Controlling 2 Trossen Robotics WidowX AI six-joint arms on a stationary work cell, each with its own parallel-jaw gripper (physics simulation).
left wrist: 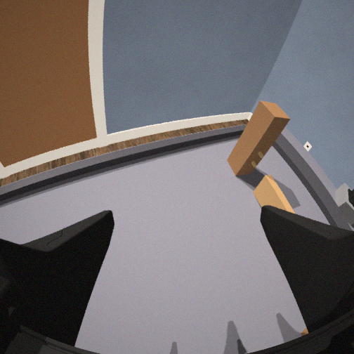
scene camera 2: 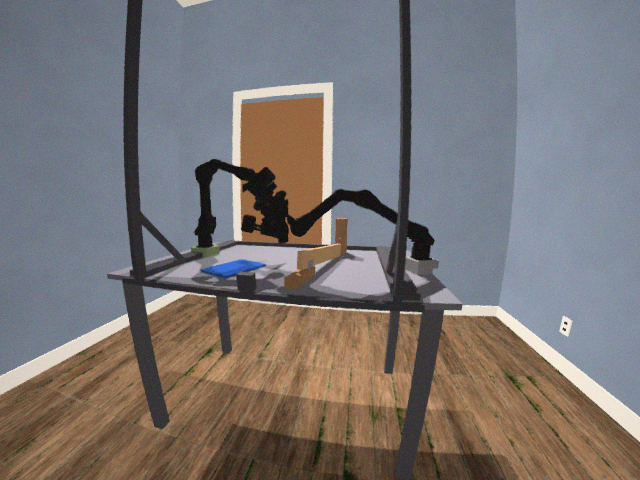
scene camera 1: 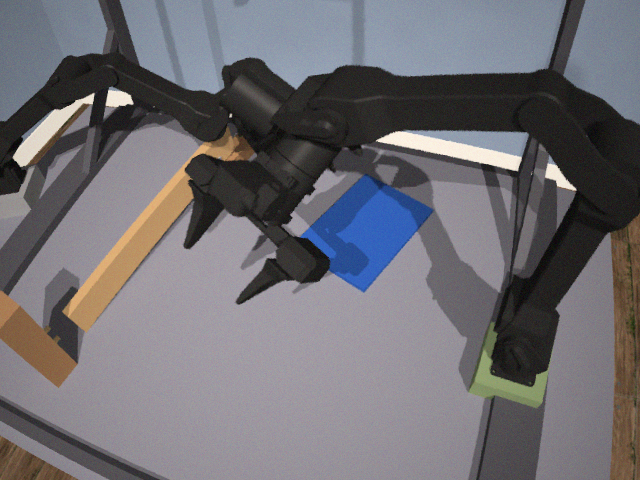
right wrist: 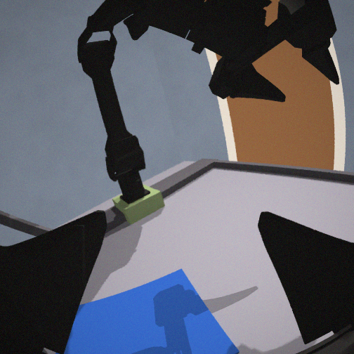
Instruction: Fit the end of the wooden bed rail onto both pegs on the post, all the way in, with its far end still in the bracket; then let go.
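Frame: origin at the left arm's base, x ahead, y left, z up, level; centimetres.
Where they show: left gripper, fingertip midpoint: (scene camera 1: 211,275); right gripper, fingertip midpoint: (scene camera 2: 256,226); left arm's base, origin of the base link: (scene camera 2: 205,246) (scene camera 1: 516,360); right arm's base, origin of the base link: (scene camera 2: 420,258) (scene camera 1: 10,183).
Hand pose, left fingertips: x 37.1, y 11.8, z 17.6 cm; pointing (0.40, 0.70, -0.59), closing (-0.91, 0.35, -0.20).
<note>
Things, the pixels of their top centre, and the offset from my left fingertips. "pt": a spot on its surface instead.
- post, surface spot: (scene camera 1: 38,341) pt dx +24.6, dy +14.6, dz -11.2 cm
- small grey bracket, surface spot: (scene camera 2: 311,263) pt dx +24.2, dy -29.2, dz -17.0 cm
- brown block, middle of its top: (scene camera 1: 226,143) (scene camera 2: 301,264) dx +22.4, dy -35.1, dz -16.0 cm
- blue mat, middle of its top: (scene camera 1: 365,226) (scene camera 2: 234,266) dx -7.8, dy -29.3, dz -21.0 cm
- grey base, middle of its top: (scene camera 1: 10,183) (scene camera 2: 420,258) dx +63.8, dy -10.6, dz -16.8 cm
- dark box, middle of its top: (scene camera 2: 246,273) dx +10.4, dy -49.5, dz -16.1 cm
The wooden bed rail (scene camera 1: 134,242) (scene camera 2: 320,254) (left wrist: 274,195) lies diagonally, its near end apart from the two pegs (scene camera 1: 56,338) (left wrist: 254,164) on the post (scene camera 1: 38,341) (scene camera 2: 341,235) (left wrist: 257,140). Its far end is at the small grey bracket (scene camera 2: 311,263) on a brown block (scene camera 2: 298,280); how it sits inside is too small to tell. My left gripper (scene camera 1: 213,273) (left wrist: 188,216) (right wrist: 308,90) is open and empty, above the table, to the right of the rail in scene camera 1. My right gripper (right wrist: 184,220) is open and empty; the left arm hides it in scene camera 1.
A blue mat (scene camera 1: 392,222) (scene camera 2: 232,268) (right wrist: 115,320) lies to the right of the rail in scene camera 1. The left arm stands on a green base (scene camera 1: 483,379) (right wrist: 145,207), the right on a grey base (scene camera 1: 12,206). A dark box (scene camera 2: 246,282) sits at the table edge. The arms overlap closely.
</note>
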